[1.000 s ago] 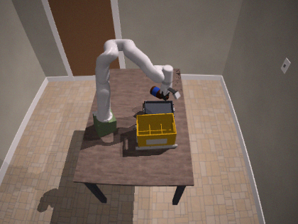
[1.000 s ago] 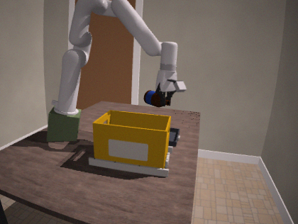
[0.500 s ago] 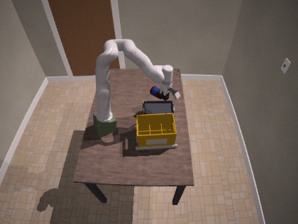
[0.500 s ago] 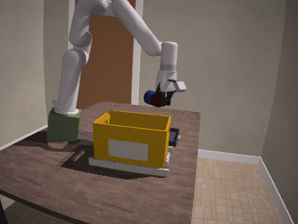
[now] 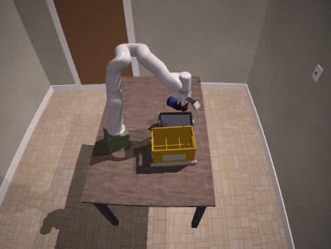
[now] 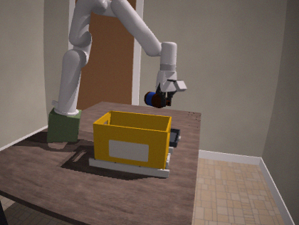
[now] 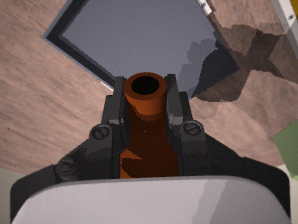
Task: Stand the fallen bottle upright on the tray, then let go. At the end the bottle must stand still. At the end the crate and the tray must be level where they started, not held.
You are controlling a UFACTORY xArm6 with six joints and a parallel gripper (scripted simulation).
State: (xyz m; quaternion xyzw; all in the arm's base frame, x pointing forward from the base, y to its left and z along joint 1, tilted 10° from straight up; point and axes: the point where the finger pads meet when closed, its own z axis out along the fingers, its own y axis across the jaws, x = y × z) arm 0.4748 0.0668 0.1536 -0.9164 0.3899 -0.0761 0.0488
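My gripper is now 4 cm to the right of the bottle, 4 cm past it and 1 cm above it. Also, from my hand: yellow crate: 23 cm to the right, 12 cm below, 11 cm behind; tray: 19 cm below, 4 cm to the left, 4 cm behind.
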